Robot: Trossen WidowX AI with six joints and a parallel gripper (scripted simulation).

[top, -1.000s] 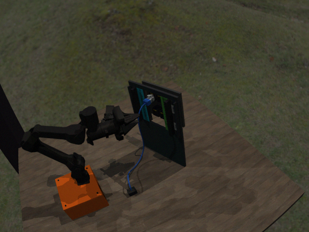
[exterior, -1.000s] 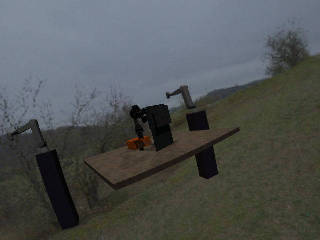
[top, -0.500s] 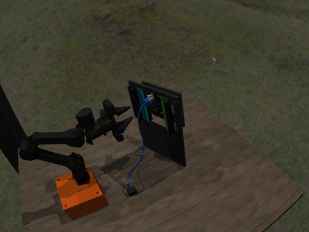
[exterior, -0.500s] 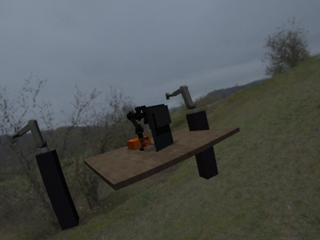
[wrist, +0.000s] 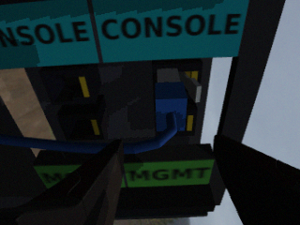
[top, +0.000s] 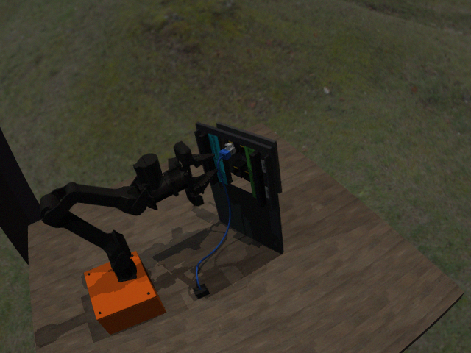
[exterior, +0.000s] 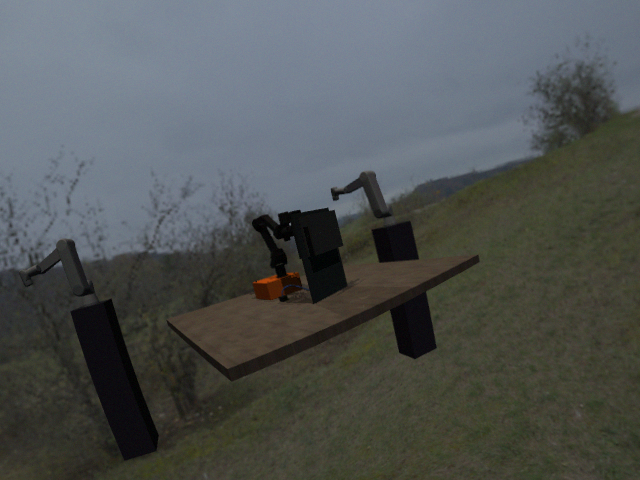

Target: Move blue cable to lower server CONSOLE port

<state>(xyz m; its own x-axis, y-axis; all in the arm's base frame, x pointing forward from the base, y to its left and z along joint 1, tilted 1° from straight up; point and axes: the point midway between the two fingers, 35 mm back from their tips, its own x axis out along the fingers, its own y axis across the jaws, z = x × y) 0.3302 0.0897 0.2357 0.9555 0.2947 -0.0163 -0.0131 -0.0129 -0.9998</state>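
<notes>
Now: the blue plug 6 cm ahead of my gripper tip, 3 cm to the left of it and 1 cm above it. The rest, counted from my gripper tip: black anchor block 15 cm behind, 17 cm to the right, 32 cm below.
</notes>
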